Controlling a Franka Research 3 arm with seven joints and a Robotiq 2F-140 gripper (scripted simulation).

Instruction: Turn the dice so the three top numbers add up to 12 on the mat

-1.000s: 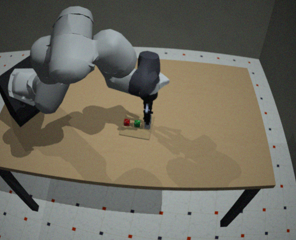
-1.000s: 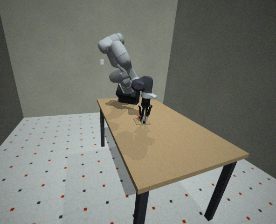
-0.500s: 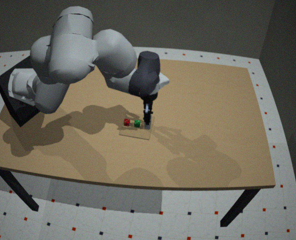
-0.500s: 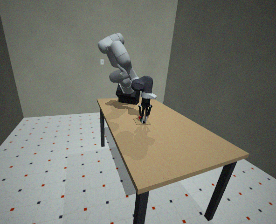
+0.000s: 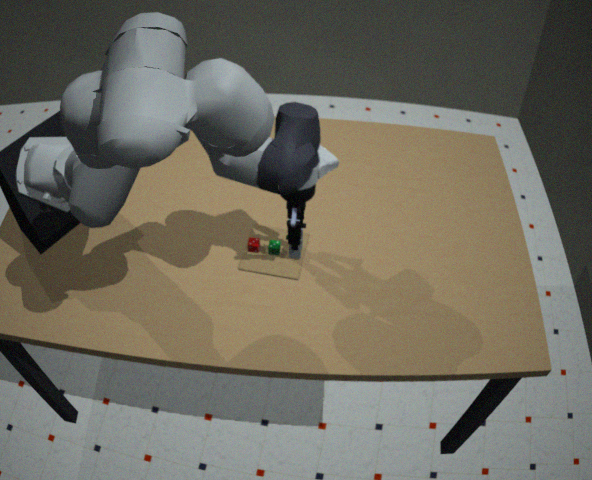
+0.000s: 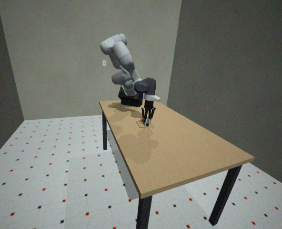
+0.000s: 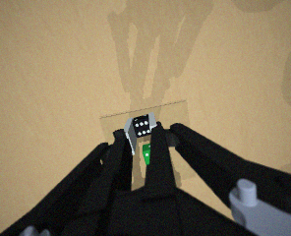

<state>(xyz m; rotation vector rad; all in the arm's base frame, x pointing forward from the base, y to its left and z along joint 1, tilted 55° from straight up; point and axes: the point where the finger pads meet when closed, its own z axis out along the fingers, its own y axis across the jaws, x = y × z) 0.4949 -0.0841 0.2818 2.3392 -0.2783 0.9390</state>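
My gripper is now 2 cm above the black die. Also, from my hand: tan mat 4 cm behind, 2 cm to the left, 4 cm below; green die 4 cm behind, 2 cm to the left, 3 cm below; red die 9 cm behind, 5 cm to the left, 3 cm below.
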